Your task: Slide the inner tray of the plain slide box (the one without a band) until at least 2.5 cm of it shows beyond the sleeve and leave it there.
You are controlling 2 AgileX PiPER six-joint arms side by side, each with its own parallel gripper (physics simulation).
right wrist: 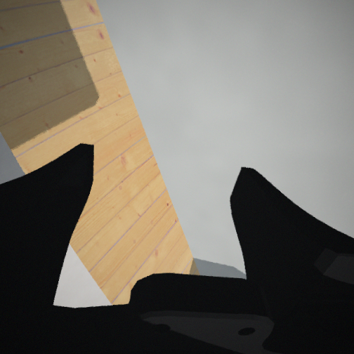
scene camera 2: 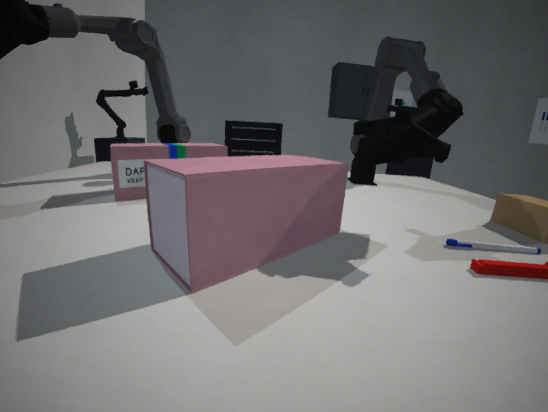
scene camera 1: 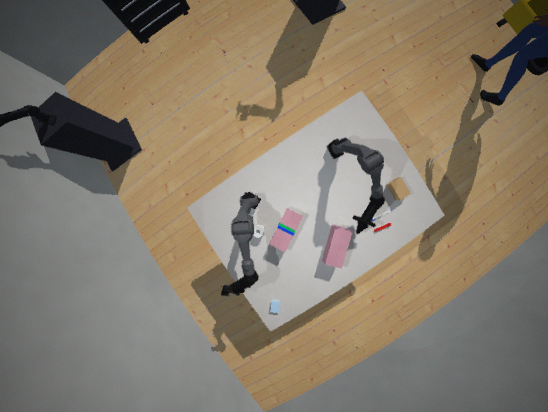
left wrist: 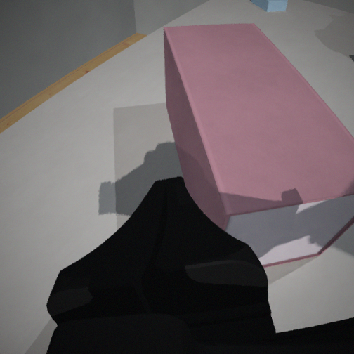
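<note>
The plain pink slide box (scene camera 1: 338, 246) (scene camera 2: 265, 215) (left wrist: 260, 110) lies on the table without a band. The pale end of its inner tray (scene camera 2: 170, 225) (left wrist: 295, 230) is about flush with the sleeve at the end facing scene camera 2; a pale end also shows at the near end in the left wrist view. My left gripper (scene camera 1: 359, 231) (left wrist: 172, 195) is shut and empty, above the table beside the box's upper right end in scene camera 1. My right gripper (scene camera 1: 223, 291) (right wrist: 166, 173) is open and empty, out past the table's left edge, far from the box.
A pink box with a blue and green band (scene camera 1: 286, 230) (scene camera 2: 120, 165) lies to the left of the plain box. A light blue block (scene camera 1: 274, 307) (left wrist: 275, 5), a red bar (scene camera 1: 382, 227) (scene camera 2: 510, 268), a white and blue pen (scene camera 2: 492, 247) and a tan block (scene camera 1: 398, 189) (scene camera 2: 522, 214) lie around.
</note>
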